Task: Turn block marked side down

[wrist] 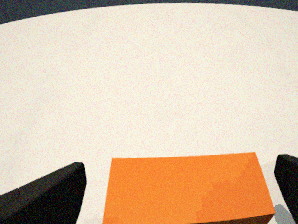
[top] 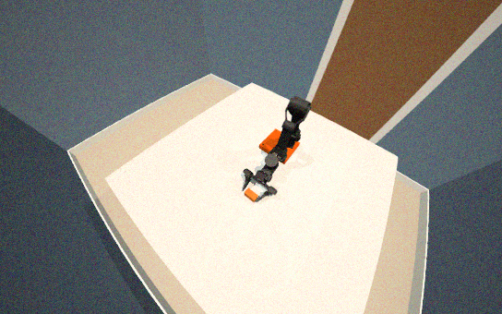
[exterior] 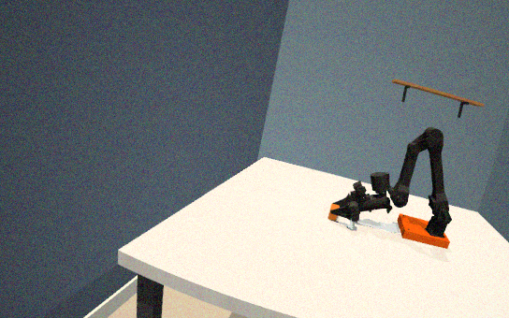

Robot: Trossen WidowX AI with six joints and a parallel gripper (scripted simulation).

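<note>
Right now my gripper tip is 20 mm past the orange block and 10 mm above it.
</note>
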